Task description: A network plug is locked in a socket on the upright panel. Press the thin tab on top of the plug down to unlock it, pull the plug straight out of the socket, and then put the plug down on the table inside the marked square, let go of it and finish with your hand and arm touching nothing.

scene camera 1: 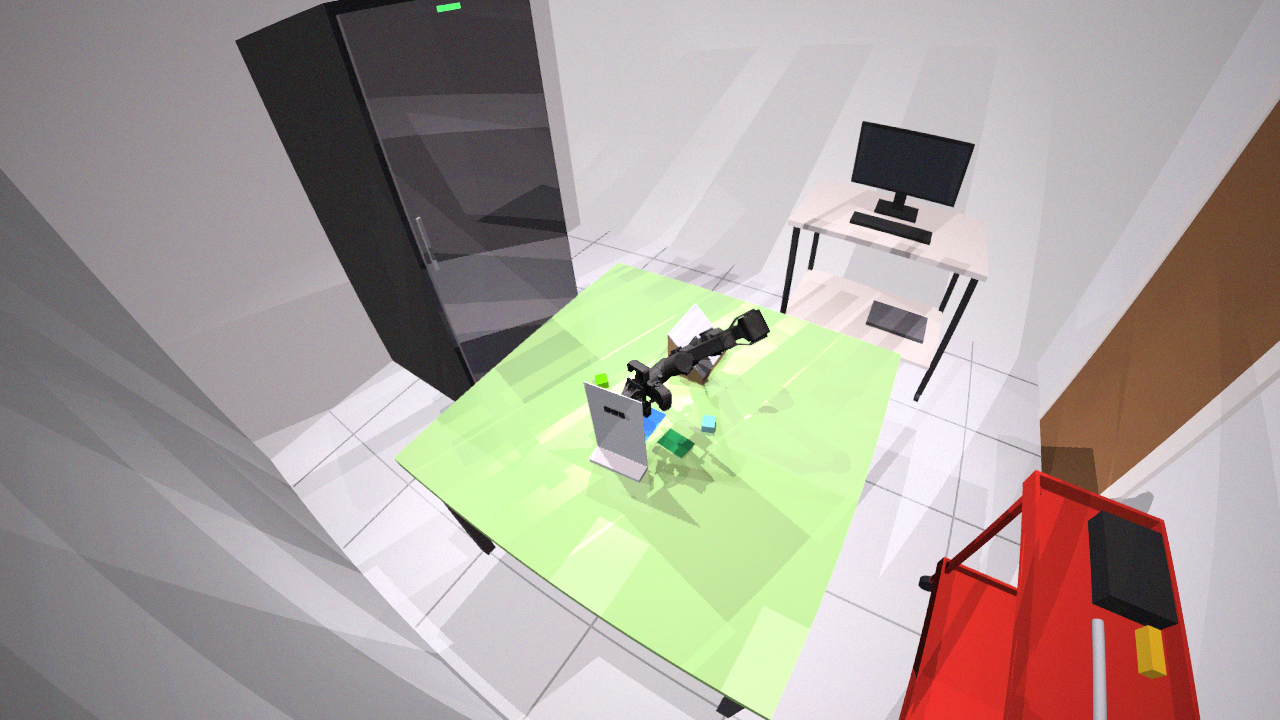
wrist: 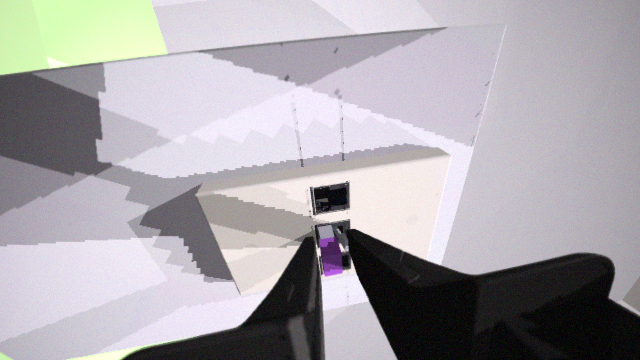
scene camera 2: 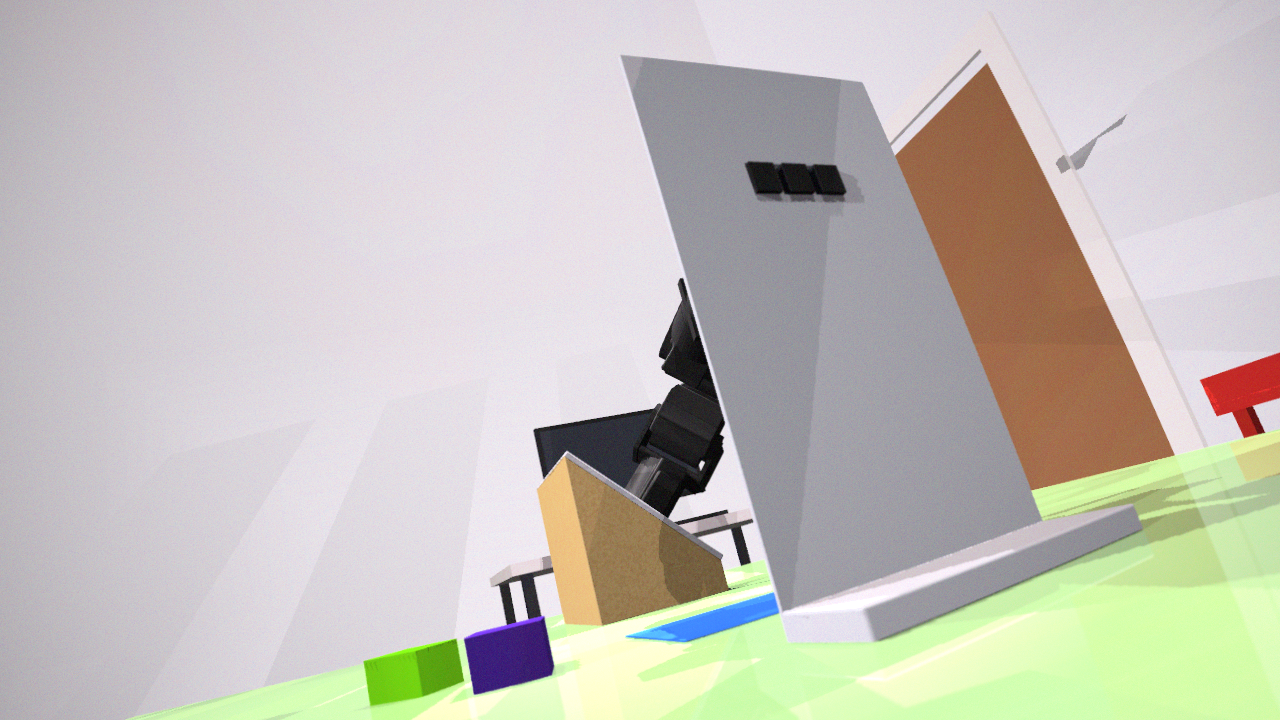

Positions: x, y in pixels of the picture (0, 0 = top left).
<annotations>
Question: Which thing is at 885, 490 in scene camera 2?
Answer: An upright panel.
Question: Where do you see an upright panel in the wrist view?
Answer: At 161, 197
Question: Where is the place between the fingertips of my gripper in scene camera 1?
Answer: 618, 407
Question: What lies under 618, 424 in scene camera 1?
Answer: An upright panel.
</annotations>
